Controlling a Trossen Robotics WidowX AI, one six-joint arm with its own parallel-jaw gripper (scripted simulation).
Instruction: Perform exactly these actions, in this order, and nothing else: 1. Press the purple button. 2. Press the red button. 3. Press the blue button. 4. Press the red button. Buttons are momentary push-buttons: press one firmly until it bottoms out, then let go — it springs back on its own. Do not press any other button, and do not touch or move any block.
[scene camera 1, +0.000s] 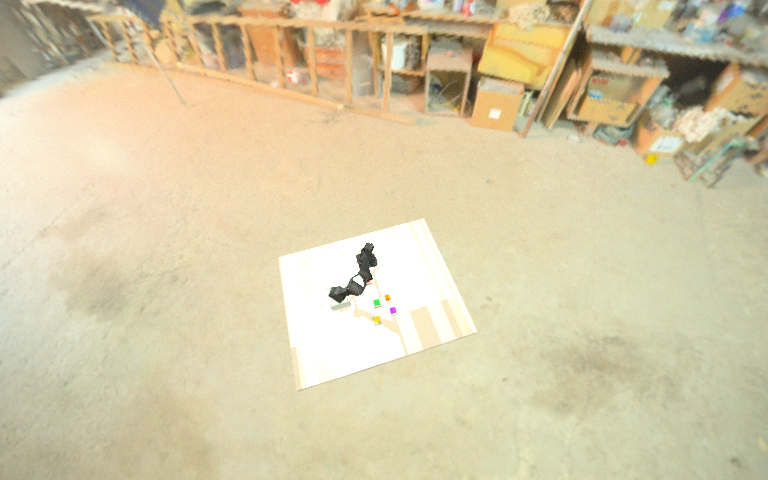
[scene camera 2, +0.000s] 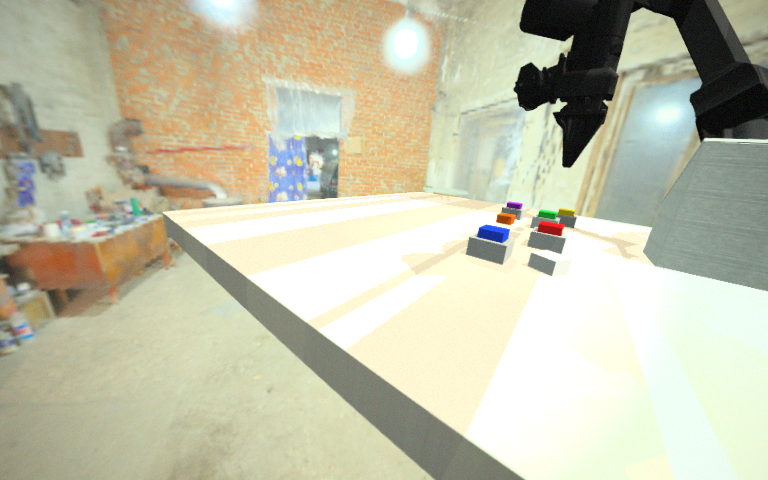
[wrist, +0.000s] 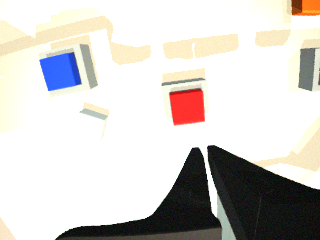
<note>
The gripper (scene camera 2: 566, 167) is shut and holds nothing. Also in view: a small white block (scene camera 2: 550, 263), a red button (wrist: 187, 107) and a blue button (wrist: 60, 71).
The gripper also shows in the wrist view (wrist: 203, 153).
</note>
